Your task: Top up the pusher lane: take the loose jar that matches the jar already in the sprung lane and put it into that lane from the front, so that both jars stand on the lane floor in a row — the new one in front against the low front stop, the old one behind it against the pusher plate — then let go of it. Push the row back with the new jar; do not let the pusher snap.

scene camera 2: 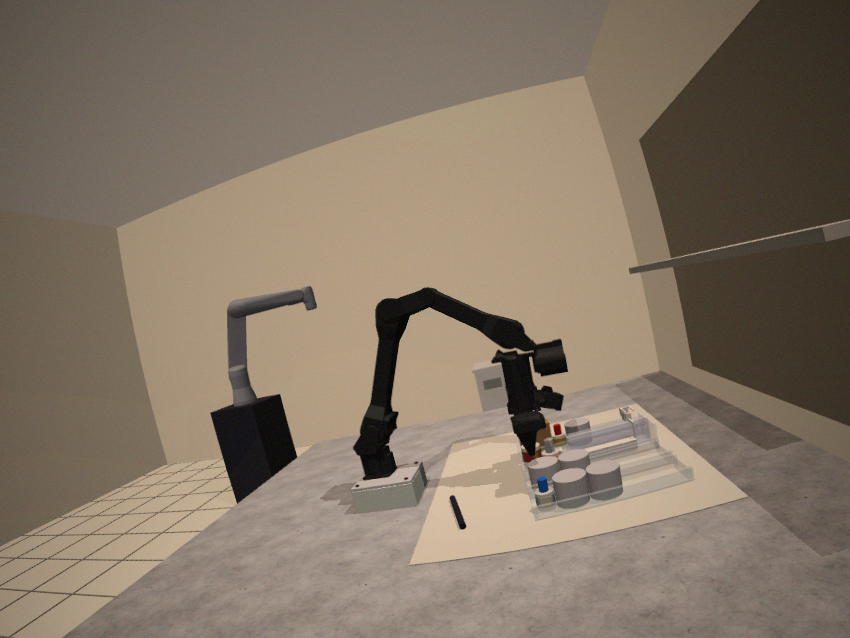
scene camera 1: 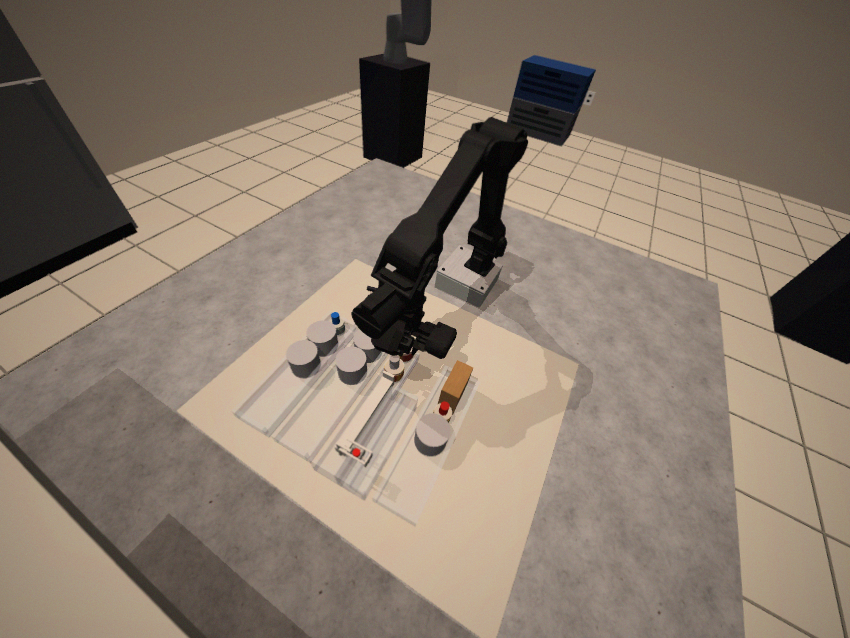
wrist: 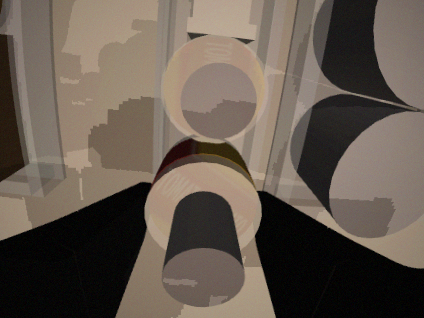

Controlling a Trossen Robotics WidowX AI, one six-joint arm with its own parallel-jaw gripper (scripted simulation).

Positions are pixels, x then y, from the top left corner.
Labels:
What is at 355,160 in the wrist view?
A grey cylinder.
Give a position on a white pusher plate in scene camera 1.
343,446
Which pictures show the gripper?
Scene camera 2, scene camera 1 and the wrist view: all of them.

